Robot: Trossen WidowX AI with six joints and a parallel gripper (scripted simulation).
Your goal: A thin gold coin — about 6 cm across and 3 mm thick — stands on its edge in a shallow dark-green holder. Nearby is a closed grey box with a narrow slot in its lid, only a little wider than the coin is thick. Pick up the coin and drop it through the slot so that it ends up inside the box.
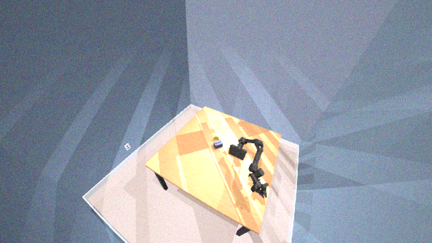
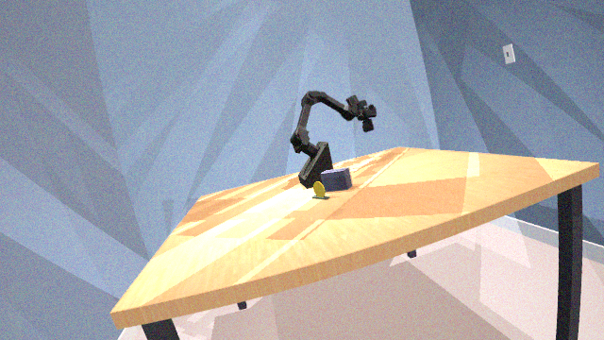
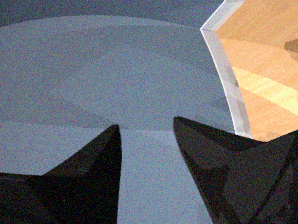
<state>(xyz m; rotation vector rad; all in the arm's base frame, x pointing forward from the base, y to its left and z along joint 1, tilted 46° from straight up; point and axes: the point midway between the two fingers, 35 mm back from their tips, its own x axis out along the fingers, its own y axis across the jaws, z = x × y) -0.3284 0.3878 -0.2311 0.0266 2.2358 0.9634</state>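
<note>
My gripper tip is now 69 cm short of the gold coin, 55 cm to the left of it and 20 cm above it.
</note>
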